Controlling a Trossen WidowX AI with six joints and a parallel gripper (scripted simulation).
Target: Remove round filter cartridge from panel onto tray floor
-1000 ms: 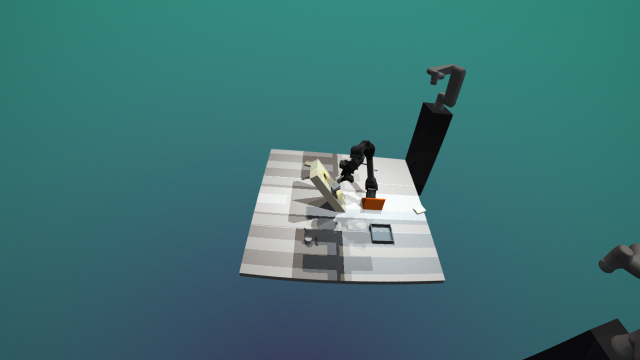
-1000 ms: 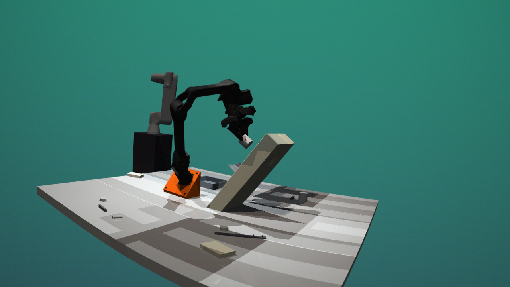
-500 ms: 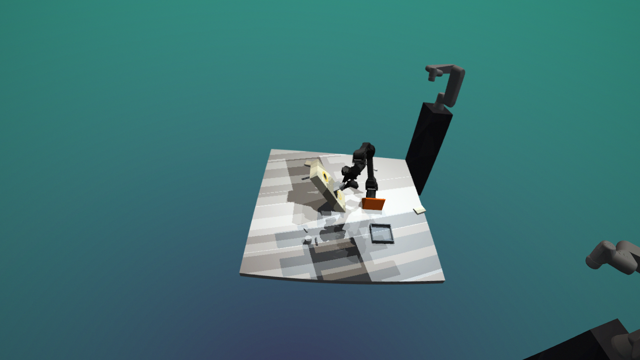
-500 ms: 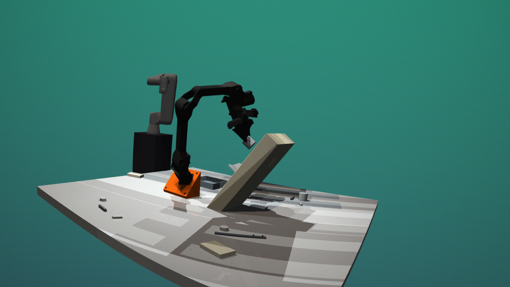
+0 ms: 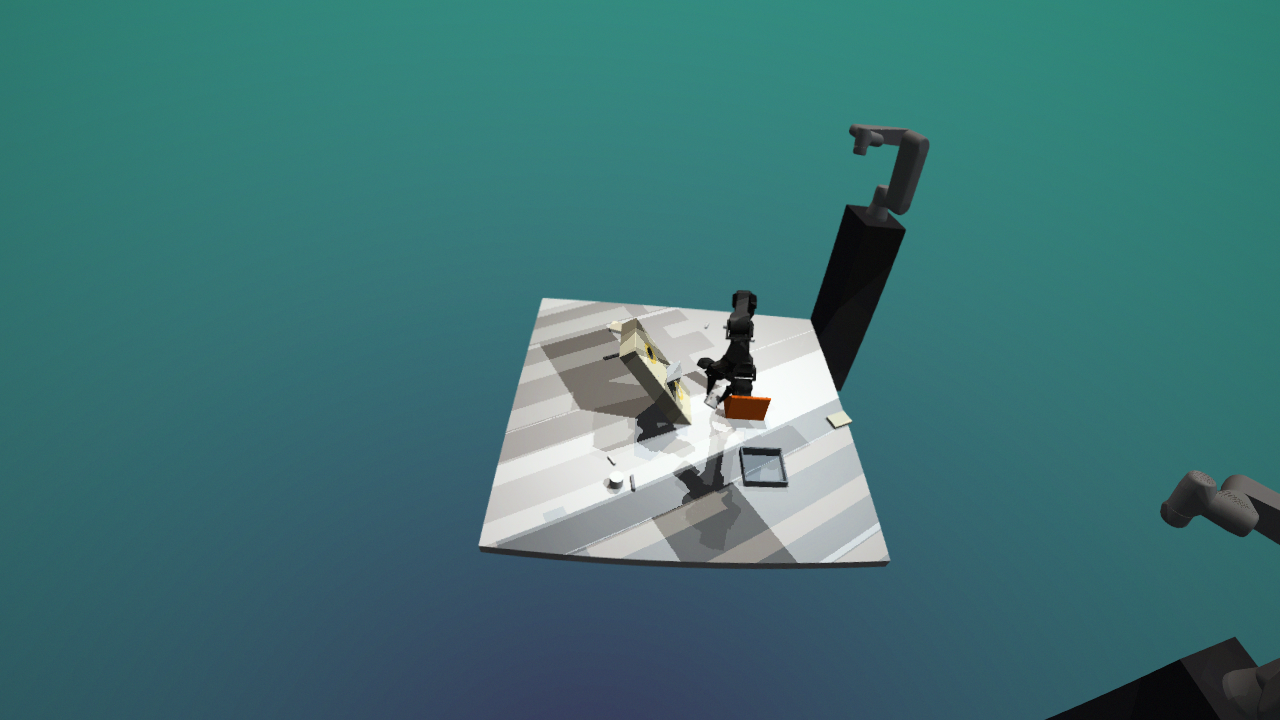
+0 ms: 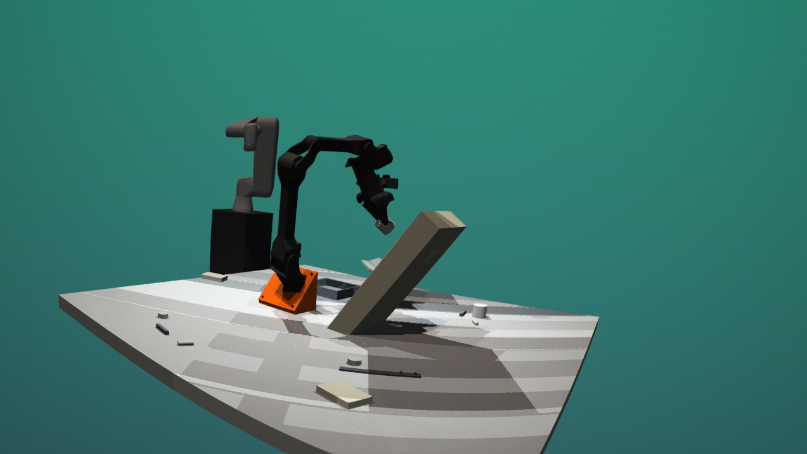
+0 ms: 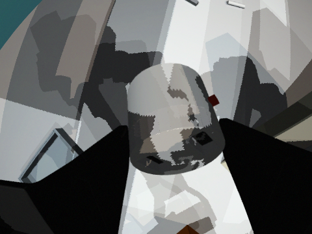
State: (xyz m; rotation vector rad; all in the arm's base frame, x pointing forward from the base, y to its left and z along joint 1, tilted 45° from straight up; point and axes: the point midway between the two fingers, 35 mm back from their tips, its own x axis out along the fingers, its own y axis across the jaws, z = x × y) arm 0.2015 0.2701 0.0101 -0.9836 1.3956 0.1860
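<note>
Now: the dark tray 210 mm behind my gripper tip, 90 mm to the left of it and 260 mm below it. The rest, counted from my gripper tip: grey round filter cartridge (right at my gripper tip); beige service panel (140 mm ahead, 240 mm to the right, 100 mm below).
</note>
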